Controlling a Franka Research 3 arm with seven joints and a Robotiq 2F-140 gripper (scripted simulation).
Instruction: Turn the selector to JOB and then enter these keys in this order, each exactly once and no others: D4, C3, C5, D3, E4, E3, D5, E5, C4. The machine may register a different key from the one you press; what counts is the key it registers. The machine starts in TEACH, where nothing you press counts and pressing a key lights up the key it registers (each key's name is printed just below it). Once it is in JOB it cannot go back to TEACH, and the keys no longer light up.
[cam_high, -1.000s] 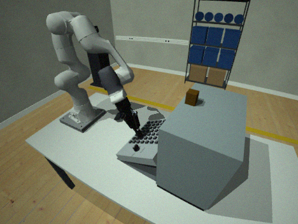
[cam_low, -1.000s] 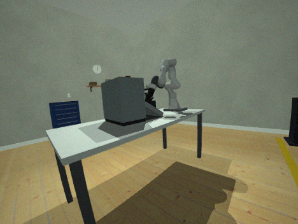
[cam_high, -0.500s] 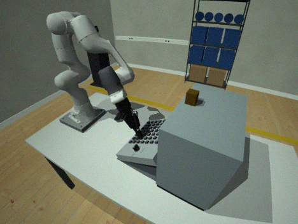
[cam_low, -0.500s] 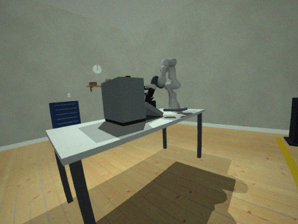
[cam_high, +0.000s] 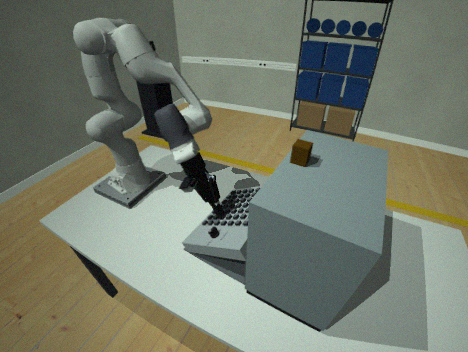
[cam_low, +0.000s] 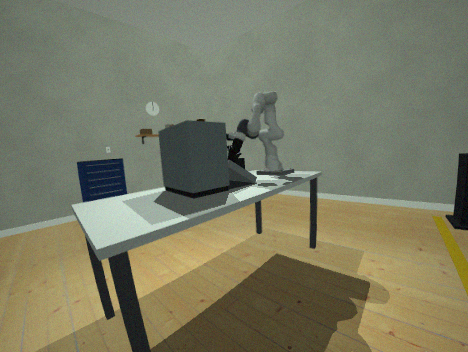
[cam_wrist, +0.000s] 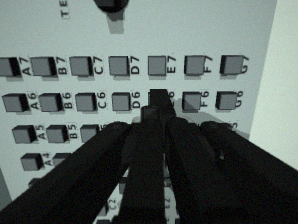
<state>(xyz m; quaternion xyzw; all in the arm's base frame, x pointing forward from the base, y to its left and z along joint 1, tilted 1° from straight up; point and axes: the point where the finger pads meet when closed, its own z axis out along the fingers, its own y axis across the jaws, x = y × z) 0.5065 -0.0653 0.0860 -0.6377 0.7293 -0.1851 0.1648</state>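
The key is 8 cm ahead of my hand and 6 cm to the left of it. Also, from my hand: selector knob: 3 cm ahead, 10 cm to the right.
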